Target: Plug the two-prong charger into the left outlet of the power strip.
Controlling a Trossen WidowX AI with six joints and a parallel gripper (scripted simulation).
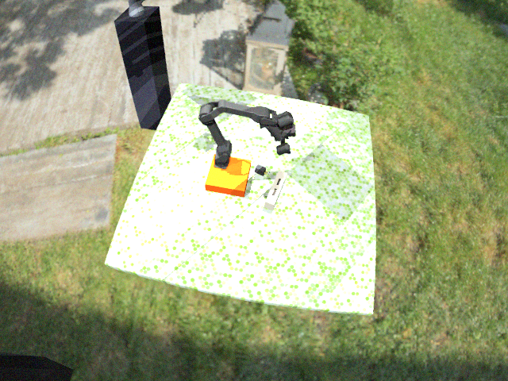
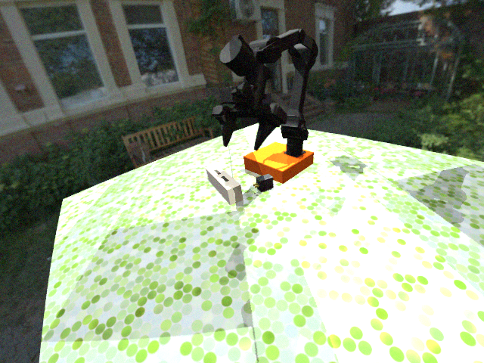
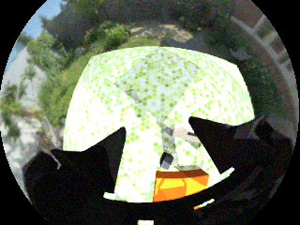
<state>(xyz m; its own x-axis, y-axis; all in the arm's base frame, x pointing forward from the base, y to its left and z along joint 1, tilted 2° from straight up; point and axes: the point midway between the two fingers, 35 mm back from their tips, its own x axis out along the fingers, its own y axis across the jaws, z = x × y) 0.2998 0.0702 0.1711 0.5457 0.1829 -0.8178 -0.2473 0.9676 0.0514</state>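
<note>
Now: gripper tip 10 cm past the two-prong charger, 6 cm to the left of it and 17 cm above it.
</note>
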